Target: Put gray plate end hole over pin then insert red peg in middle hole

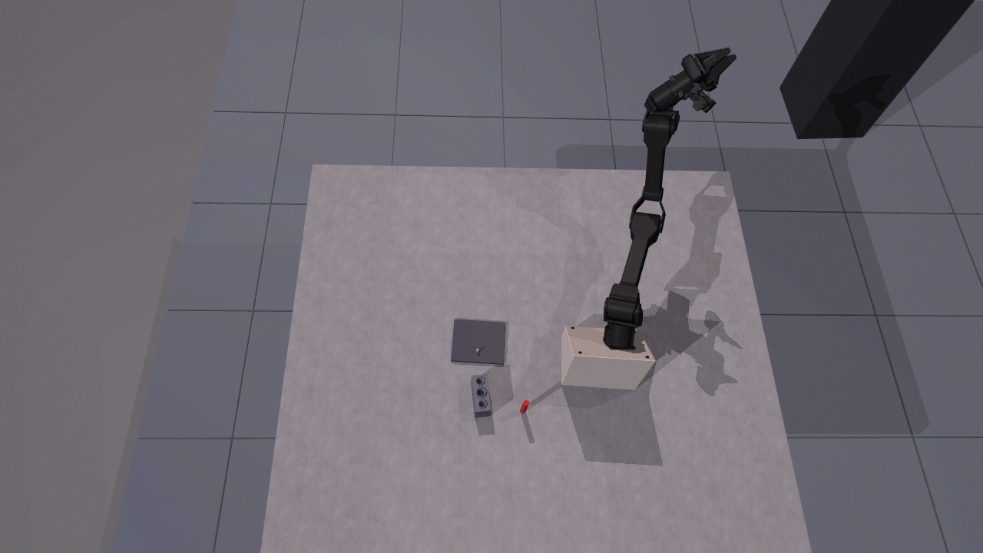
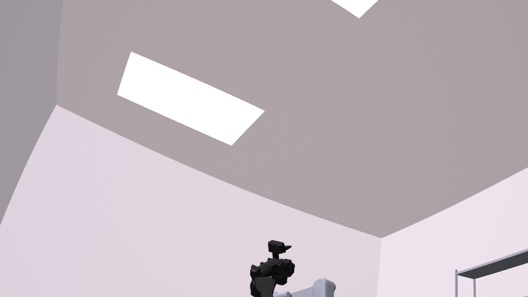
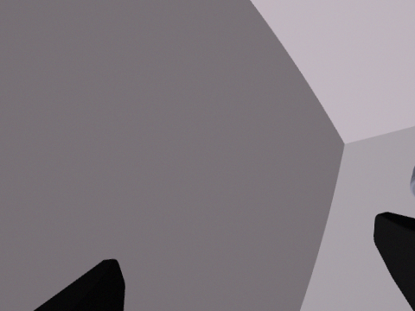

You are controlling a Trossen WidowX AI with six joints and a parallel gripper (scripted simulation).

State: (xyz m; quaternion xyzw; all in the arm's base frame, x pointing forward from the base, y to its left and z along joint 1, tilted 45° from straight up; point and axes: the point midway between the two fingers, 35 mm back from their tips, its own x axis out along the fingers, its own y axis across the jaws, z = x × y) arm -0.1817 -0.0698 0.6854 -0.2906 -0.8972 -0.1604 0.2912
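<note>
Right now the gray plate is 610 mm to the left of my gripper tip, 600 mm ahead of it and 550 mm below it. From my gripper tip the other things lie so: red peg (650 mm to the left, 550 mm below, 500 mm ahead).
</note>
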